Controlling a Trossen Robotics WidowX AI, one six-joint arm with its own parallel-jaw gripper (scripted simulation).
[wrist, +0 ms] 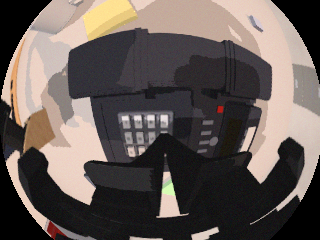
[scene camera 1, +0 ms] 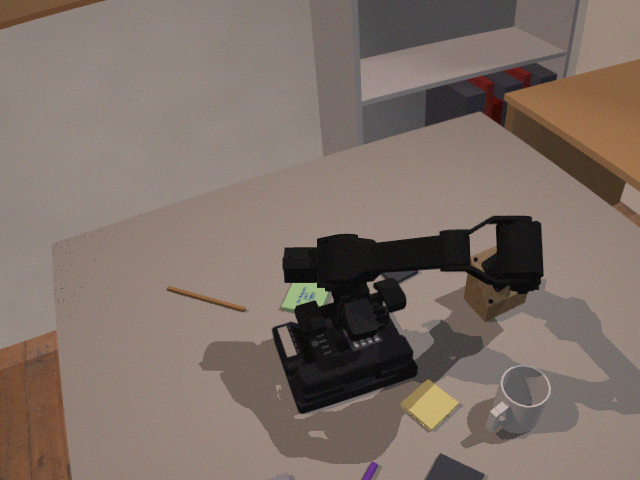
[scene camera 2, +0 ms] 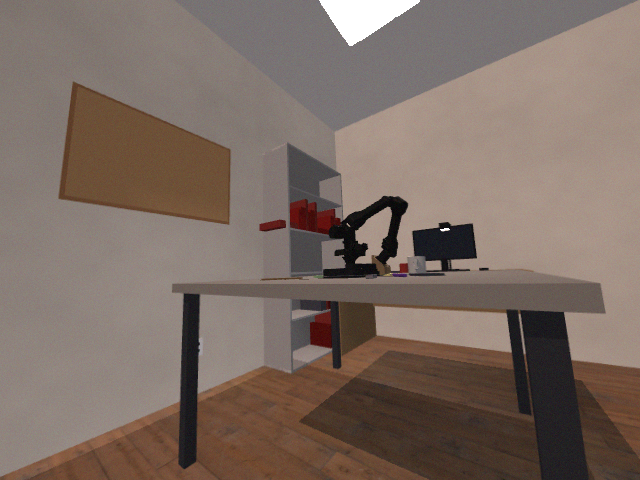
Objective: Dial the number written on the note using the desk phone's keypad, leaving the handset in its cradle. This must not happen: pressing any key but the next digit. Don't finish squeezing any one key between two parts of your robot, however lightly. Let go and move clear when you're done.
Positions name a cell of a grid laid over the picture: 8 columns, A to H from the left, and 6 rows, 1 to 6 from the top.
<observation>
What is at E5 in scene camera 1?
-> My gripper.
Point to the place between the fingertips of my gripper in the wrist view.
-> E4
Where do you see a handset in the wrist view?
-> D2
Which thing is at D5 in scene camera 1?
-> A handset.
</observation>
